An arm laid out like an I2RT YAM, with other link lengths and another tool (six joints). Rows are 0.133 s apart.
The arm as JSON. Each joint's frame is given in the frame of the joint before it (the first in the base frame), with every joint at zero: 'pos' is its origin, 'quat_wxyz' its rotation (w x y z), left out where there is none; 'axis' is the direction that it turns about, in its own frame. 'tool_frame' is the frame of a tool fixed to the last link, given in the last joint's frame.
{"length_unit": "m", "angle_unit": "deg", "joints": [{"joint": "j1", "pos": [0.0, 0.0, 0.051], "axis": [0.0, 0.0, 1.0]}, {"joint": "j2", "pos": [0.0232, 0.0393, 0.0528], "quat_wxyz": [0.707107, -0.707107, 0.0, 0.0], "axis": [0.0, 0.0, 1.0]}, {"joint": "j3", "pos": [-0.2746, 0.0, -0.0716], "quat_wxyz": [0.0, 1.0, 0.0, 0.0], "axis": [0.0, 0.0, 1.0]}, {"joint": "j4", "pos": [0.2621, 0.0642, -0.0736], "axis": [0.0, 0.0, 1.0]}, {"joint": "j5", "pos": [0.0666, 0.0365, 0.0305], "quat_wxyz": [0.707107, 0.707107, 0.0, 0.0], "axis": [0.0, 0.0, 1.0]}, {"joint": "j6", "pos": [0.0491, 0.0, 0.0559], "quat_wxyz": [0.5, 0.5, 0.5, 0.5], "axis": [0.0, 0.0, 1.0]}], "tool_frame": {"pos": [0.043, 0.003, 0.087], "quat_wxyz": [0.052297, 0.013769, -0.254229, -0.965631]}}
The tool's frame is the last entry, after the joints.
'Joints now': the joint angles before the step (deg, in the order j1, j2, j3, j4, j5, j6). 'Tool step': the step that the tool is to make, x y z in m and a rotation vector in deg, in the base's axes. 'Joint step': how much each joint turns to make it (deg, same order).
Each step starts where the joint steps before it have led.
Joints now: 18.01, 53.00, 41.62, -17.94, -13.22, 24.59
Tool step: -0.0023, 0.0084, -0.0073, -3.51, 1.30, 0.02
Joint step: 4.19, 1.89, 0.51, -1.12, 5.04, -0.34
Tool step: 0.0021, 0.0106, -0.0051, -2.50, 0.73, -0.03
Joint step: 3.72, 2.80, 0.91, 0.24, 4.22, 0.35
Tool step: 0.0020, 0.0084, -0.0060, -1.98, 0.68, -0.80
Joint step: 3.03, 2.65, 0.62, 0.54, 3.98, 0.96
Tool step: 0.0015, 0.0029, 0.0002, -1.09, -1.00, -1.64
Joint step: 1.97, 0.89, 0.10, 1.08, 3.79, 0.88
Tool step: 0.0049, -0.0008, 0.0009, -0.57, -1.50, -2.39
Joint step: 0.79, 0.92, -0.07, 1.91, 3.34, 0.74
